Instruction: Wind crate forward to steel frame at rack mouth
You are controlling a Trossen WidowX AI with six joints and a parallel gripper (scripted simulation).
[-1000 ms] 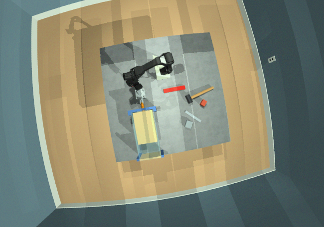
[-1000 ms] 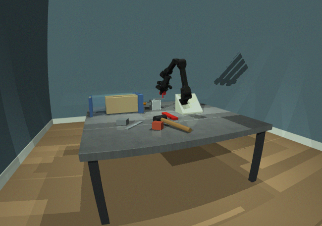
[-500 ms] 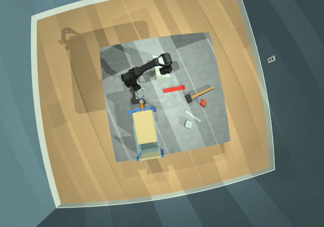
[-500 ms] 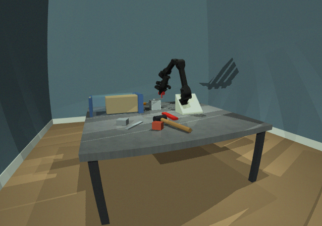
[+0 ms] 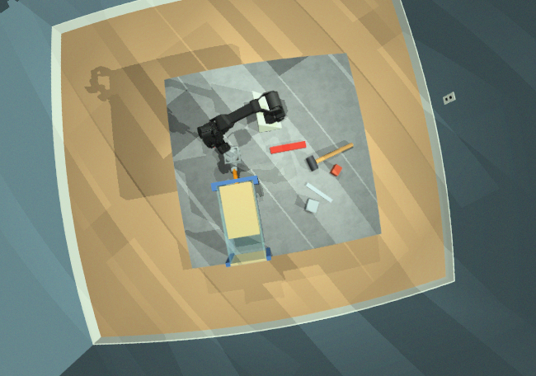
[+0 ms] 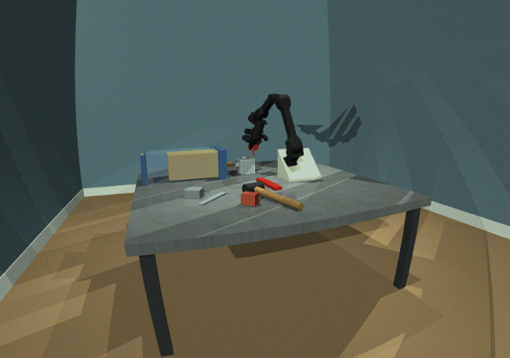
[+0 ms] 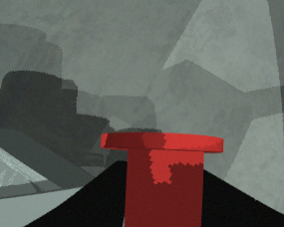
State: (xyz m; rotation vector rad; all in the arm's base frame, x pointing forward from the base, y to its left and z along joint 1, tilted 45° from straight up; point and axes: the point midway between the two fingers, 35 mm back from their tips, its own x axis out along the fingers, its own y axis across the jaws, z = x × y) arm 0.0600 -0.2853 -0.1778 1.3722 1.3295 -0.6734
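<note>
Right now my gripper tip is 4 cm to the right of the winch handle, 3 cm short of it and 3 cm above it. Also, from my gripper tip: grey winch 10 cm below, 7 cm to the left, 6 cm ahead; red flat bar 42 cm to the left, 13 cm below, 11 cm ahead; red spool-shaped handle grip 1 cm to the left, 1 cm behind.
</note>
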